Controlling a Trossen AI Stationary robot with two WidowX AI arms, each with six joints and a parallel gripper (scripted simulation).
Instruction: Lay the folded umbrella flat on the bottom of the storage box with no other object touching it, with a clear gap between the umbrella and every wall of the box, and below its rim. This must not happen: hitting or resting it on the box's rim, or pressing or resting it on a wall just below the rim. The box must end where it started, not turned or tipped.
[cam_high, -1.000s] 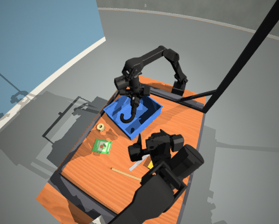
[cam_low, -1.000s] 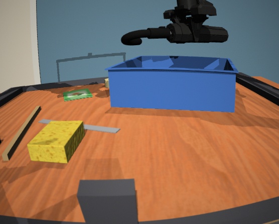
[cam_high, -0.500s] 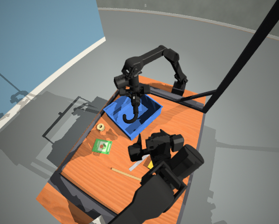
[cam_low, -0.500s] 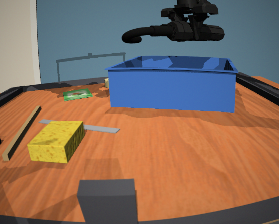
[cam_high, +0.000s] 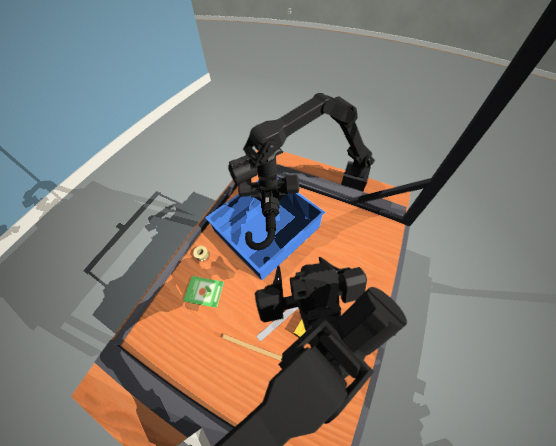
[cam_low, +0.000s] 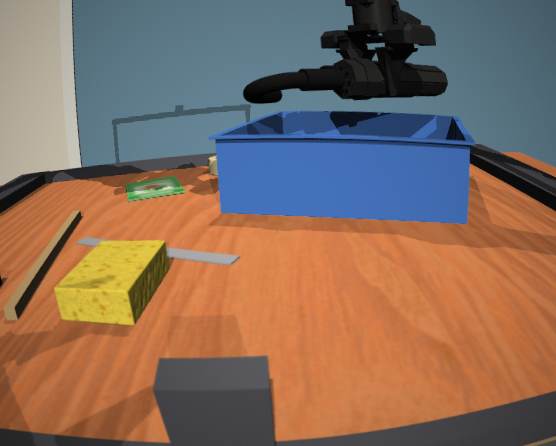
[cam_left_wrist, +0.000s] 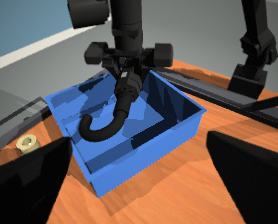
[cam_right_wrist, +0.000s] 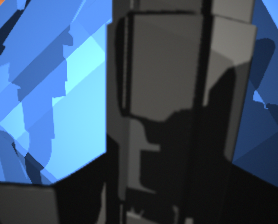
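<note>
My right gripper is now 3 cm to the right of the blue storage box and 12 cm above it. Round my right hand: grey strip (22 cm behind, 28 cm to the left, 17 cm below); wooden stick (23 cm behind, 40 cm to the left, 16 cm below); folded black umbrella (1 cm ahead, 3 cm to the left, 2 cm below).
</note>
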